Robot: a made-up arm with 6 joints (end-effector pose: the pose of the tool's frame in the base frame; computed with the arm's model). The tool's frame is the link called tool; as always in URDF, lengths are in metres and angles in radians.
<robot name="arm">
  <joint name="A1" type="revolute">
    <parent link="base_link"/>
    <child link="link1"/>
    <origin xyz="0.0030 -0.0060 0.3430" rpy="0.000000 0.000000 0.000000"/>
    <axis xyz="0 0 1"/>
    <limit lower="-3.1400" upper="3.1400"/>
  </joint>
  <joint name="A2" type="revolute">
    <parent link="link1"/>
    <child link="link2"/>
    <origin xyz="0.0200 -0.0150 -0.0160" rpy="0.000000 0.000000 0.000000"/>
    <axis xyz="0 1 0"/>
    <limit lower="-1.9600" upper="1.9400"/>
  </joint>
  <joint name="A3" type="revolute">
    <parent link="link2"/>
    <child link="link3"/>
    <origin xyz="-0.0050 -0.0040 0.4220" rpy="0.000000 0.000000 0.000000"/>
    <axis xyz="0 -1 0"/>
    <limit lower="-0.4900" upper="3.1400"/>
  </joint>
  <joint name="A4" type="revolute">
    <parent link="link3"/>
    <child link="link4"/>
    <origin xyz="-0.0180 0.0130 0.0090" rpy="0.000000 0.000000 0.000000"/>
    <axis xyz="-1 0 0"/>
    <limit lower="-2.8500" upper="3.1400"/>
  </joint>
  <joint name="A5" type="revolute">
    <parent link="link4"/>
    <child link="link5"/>
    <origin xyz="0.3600 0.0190 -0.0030" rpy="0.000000 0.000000 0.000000"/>
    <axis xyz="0 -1 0"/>
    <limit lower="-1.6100" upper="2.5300"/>
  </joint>
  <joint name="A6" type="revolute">
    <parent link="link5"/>
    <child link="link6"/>
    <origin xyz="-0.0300 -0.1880 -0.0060" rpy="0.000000 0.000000 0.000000"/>
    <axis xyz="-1 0 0"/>
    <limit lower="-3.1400" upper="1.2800"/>
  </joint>
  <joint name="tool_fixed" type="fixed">
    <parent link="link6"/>
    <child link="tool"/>
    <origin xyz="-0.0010 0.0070 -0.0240" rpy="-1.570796 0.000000 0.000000"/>
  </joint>
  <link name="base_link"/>
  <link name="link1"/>
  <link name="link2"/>
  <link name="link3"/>
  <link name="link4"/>
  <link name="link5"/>
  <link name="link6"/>
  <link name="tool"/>
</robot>
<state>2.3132 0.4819 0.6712 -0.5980 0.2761 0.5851</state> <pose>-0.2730 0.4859 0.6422 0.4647 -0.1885 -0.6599 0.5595</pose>
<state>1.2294 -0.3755 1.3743 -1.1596 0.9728 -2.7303</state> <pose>0.0399 -0.0686 1.0486 0.4667 -0.7536 0.1668 -0.4318</pose>
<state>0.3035 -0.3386 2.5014 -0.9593 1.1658 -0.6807</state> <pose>-0.3777 -0.1870 0.9560 0.1943 -0.5660 0.7983 0.0676</pose>
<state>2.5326 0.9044 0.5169 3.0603 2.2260 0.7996</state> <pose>-0.6838 0.2610 0.4789 0.3872 -0.8280 0.3869 0.1219</pose>
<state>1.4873 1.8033 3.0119 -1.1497 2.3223 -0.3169</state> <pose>0.1231 0.6804 0.5444 0.5871 0.6825 -0.0492 -0.4325</pose>
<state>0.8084 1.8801 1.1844 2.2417 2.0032 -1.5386</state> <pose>0.5033 0.6041 0.0848 0.0293 0.0773 0.3361 -0.9382</pose>
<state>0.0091 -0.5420 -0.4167 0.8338 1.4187 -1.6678</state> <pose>0.1218 -0.1334 0.8216 0.6688 -0.2882 -0.6266 0.2777</pose>
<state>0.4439 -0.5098 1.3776 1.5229 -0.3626 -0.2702</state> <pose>-0.3815 -0.2231 0.9302 0.4064 -0.5355 -0.1424 -0.7265</pose>
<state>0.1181 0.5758 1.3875 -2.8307 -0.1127 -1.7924</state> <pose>0.4749 0.1830 0.8809 0.0205 0.8936 0.0488 0.4457</pose>
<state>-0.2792 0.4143 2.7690 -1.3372 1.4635 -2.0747</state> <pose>0.0558 -0.0309 1.0498 0.3262 -0.3817 0.7103 -0.4935</pose>
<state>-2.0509 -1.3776 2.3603 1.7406 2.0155 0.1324</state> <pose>0.2904 0.5364 0.0433 0.8422 -0.3506 -0.0491 -0.4067</pose>
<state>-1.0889 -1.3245 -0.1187 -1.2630 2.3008 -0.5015</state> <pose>-0.0924 0.0857 0.7309 0.2346 -0.1622 0.7136 0.6399</pose>
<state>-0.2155 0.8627 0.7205 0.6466 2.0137 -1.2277</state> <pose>0.6633 -0.2915 0.6268 0.5411 -0.3287 -0.7690 0.0878</pose>
